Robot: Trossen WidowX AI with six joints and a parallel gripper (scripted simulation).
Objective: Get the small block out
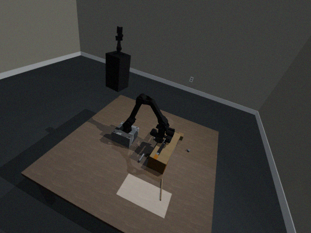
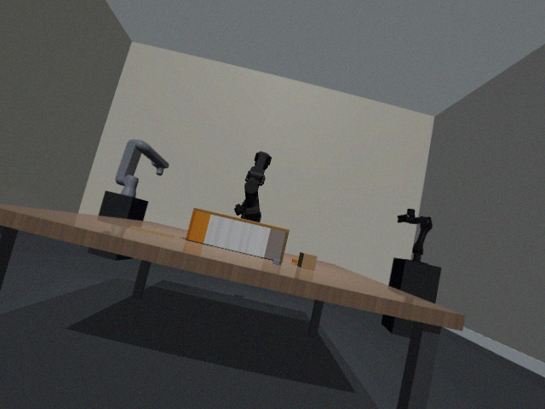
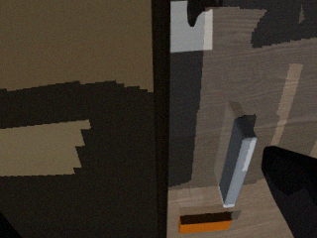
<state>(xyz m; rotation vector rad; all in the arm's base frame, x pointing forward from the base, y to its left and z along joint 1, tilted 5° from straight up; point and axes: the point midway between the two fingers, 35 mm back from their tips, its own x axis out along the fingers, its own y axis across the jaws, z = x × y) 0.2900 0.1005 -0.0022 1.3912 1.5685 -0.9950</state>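
Now: gripper tip 50 mm short of the tan block and 20 mm to the right of it. From my gripper tip the other things lie so: wooden stick: 210 mm ahead, 350 mm to the right, 80 mm below; long tan box: 40 mm ahead, 50 mm to the right, 30 mm below; small grey block: 260 mm ahead, 130 mm to the left, 80 mm below.
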